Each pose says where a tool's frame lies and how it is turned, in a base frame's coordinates. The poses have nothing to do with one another.
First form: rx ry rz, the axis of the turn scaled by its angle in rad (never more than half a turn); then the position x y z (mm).
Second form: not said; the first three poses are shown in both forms.
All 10 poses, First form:
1: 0.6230 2.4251 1.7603 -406 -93 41
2: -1.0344 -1.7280 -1.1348 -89 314 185
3: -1.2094 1.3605 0.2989 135 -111 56
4: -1.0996 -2.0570 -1.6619 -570 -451 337
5: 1.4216 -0.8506 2.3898 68 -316 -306
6: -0.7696 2.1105 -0.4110 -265 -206 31
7: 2.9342 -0.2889 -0.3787 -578 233 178
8: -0.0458 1.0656 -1.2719 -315 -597 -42
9: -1.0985 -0.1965 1.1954 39 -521 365
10: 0.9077 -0.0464 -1.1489 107 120 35
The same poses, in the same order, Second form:
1:
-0.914 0.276 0.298 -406
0.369 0.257 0.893 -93
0.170 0.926 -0.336 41
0 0 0 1

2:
-0.340 0.922 -0.184 -89
0.198 0.261 0.945 314
0.920 0.284 -0.271 185
0 0 0 1

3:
0.276 -0.770 0.575 135
-0.458 0.421 0.783 -111
-0.845 -0.479 -0.237 56
0 0 0 1

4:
-0.673 0.700 0.240 -570
0.382 0.050 0.923 -451
0.634 0.712 -0.301 337
0 0 0 1

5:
-0.501 -0.472 0.725 68
-0.092 -0.804 -0.588 -316
0.860 -0.361 0.360 -306
0 0 0 1

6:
-0.466 -0.379 0.799 -265
-0.651 0.759 -0.020 -206
-0.599 -0.530 -0.600 31
0 0 0 1

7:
0.949 -0.169 -0.266 -578
-0.212 -0.967 -0.141 233
-0.233 0.191 -0.954 178
0 0 0 1

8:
-0.088 0.744 0.662 -315
-0.782 0.360 -0.508 -597
-0.616 -0.563 0.550 -42
0 0 0 1

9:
0.416 -0.644 -0.643 39
0.815 -0.049 0.577 -521
-0.403 -0.764 0.504 365
0 0 0 1

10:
0.449 0.762 -0.466 107
-0.797 0.107 -0.594 120
-0.403 0.638 0.656 35
0 0 0 1

